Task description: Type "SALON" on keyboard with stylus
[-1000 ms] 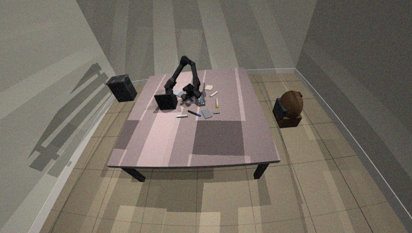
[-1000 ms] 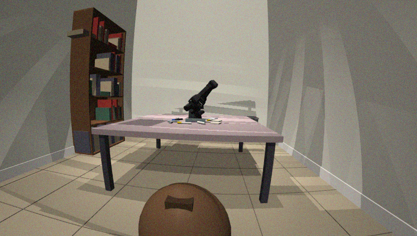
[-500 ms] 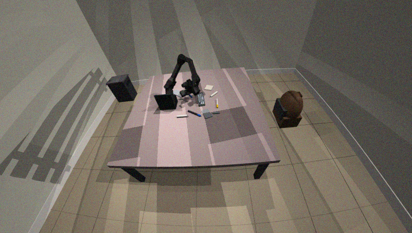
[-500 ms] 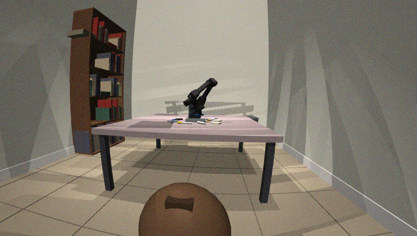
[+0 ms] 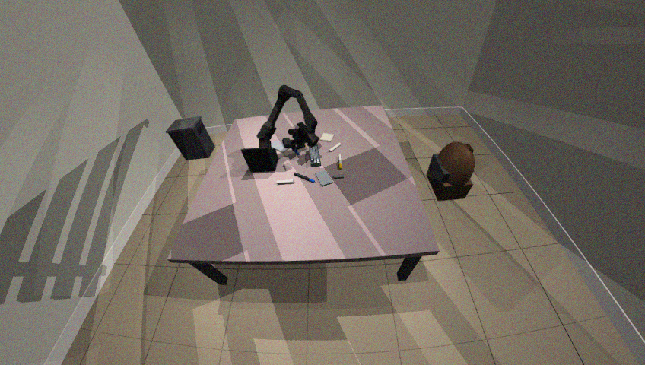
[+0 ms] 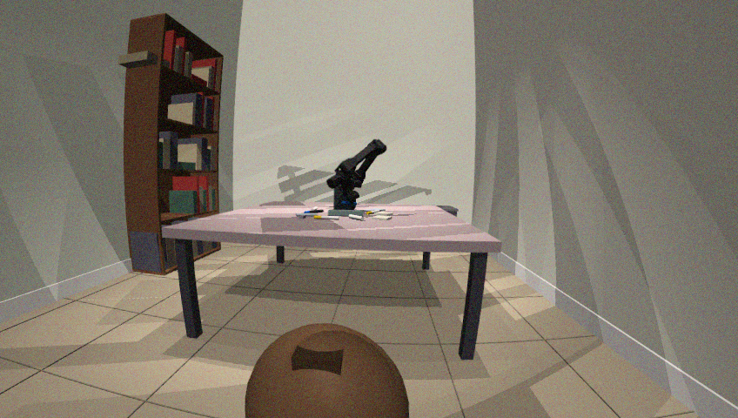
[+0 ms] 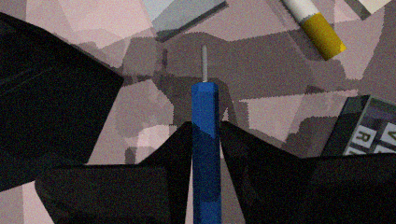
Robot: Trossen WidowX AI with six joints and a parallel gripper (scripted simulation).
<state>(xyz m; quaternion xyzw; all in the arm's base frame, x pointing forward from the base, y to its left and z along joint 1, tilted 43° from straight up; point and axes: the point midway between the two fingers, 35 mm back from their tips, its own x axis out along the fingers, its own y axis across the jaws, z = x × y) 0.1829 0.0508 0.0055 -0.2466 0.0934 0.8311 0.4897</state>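
The blue stylus is 1 cm to the left of my gripper tip and 1 cm behind it. Round my gripper tip: white notepad 18 cm to the left, 5 cm below, 5 cm ahead; then stylus tip 4 cm to the left, 2 cm behind; then small grey block 26 cm ahead, 22 cm to the right, 5 cm below.
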